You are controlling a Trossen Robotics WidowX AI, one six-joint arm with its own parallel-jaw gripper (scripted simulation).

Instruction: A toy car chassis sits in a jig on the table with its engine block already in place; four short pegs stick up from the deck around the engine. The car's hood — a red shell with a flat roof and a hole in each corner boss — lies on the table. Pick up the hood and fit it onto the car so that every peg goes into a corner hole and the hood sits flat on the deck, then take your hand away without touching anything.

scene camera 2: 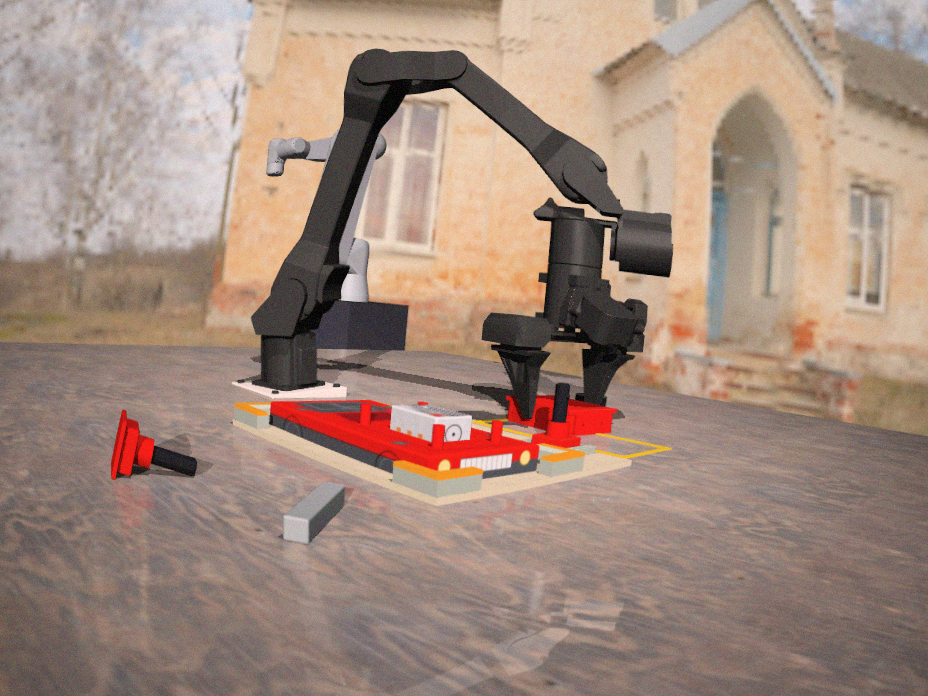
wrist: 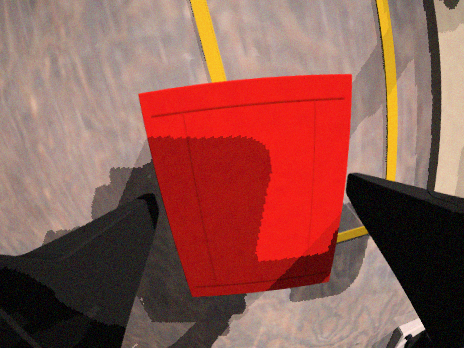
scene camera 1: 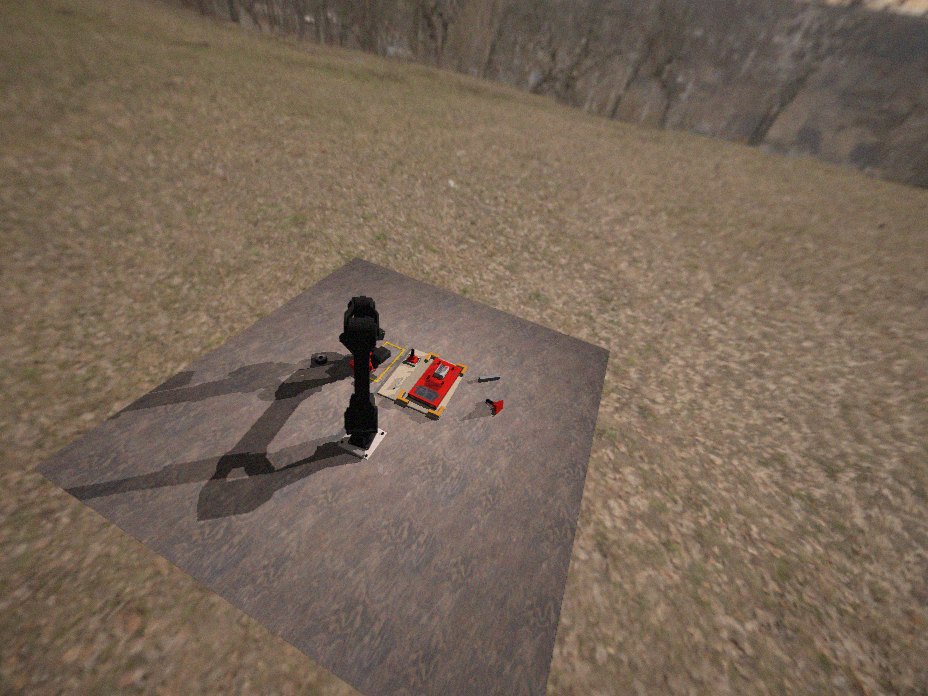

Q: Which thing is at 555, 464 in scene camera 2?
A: A tan jig.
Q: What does the gripper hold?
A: Nothing.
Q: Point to a red hood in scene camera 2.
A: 585, 418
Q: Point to a white engine block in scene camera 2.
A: At 417, 421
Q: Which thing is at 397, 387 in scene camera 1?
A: A tan jig.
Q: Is the gripper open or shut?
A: Open.
